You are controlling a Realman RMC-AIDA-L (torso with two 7-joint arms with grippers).
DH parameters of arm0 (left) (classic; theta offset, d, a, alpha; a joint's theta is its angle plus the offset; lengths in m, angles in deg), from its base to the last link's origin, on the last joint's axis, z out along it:
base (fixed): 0 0 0 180
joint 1: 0 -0.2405 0 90
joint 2: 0 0 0 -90
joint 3: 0 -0.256 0 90
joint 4: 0 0 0 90
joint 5: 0 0.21 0 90
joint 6: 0 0 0 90
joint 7: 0 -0.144 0 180
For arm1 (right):
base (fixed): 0 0 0 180
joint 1: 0 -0.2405 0 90
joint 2: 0 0 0 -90
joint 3: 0 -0.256 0 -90
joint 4: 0 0 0 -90
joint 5: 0 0.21 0 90
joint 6: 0 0 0 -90
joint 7: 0 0.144 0 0
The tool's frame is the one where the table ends.
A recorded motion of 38 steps. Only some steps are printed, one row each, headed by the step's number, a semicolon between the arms.
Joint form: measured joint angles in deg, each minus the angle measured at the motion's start. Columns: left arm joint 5, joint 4, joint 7, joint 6, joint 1, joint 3, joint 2; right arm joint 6, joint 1, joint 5, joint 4, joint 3, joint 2, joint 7.
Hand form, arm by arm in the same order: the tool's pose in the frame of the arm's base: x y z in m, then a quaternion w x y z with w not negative. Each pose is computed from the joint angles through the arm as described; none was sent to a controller.
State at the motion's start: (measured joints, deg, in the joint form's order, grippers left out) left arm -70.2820 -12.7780 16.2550 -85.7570 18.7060 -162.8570 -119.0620; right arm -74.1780 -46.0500 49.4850 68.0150 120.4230 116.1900 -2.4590
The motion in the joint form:
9: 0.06 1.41 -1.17 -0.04 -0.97 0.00 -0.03; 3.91 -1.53 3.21 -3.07 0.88 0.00 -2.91
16: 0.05 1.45 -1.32 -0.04 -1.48 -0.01 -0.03; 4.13 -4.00 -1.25 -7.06 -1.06 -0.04 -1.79
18: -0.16 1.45 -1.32 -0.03 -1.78 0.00 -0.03; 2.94 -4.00 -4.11 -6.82 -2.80 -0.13 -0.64
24: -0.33 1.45 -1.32 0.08 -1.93 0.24 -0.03; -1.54 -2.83 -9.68 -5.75 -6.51 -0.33 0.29
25: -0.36 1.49 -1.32 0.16 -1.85 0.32 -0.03; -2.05 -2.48 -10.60 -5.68 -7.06 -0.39 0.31
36: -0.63 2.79 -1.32 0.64 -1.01 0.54 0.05; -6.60 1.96 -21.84 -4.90 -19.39 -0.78 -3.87
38: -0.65 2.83 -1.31 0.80 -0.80 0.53 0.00; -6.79 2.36 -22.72 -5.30 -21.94 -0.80 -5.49
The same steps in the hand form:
9: -0.3779 0.2577 0.0376 0.62443 -0.72519 -0.13775 -0.25537; 0.1235 0.3048 -0.1293 0.07189 -0.91883 0.32148 -0.21733
16: -0.3801 0.2544 0.0374 0.62579 -0.72471 -0.14017 -0.25206; 0.1311 0.3275 -0.1219 0.11813 -0.90828 0.32427 -0.23646
18: -0.3816 0.2525 0.0380 0.62782 -0.72305 -0.14240 -0.25053; 0.1330 0.3350 -0.1147 0.13871 -0.90180 0.33010 -0.24197
24: -0.3829 0.2515 0.0387 0.63069 -0.72054 -0.14482 -0.24914; 0.1444 0.3430 -0.0969 0.16766 -0.88444 0.34396 -0.26709
25: -0.3828 0.2521 0.0388 0.63111 -0.72002 -0.14519 -0.24938; 0.1476 0.3443 -0.0940 0.17275 -0.88121 0.34667 -0.27102
36: -0.3781 0.2587 0.0359 0.62914 -0.71730 -0.14826 -0.26014; 0.1842 0.3671 -0.0473 0.23314 -0.84629 0.38453 -0.28561
38: -0.3773 0.2601 0.0353 0.62850 -0.71756 -0.14840 -0.26091; 0.1892 0.3709 -0.0404 0.23638 -0.84377 0.39058 -0.28218

